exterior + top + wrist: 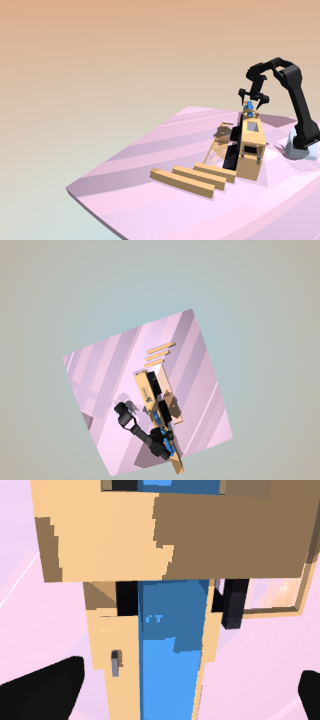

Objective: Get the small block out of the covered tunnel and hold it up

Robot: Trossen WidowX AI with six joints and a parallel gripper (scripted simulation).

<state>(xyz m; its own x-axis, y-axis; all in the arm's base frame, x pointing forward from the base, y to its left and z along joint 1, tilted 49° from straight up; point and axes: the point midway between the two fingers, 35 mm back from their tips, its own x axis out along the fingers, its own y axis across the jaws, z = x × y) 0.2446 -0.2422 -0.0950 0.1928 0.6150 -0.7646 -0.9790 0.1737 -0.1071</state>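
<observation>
Now: the tan covered tunnel 8 cm below my gripper tip, 2 cm to the left of it and 2 cm ahead of it. The rest, counted from my gripper tip: small red block: 23 cm to the left, 4 cm below.
</observation>
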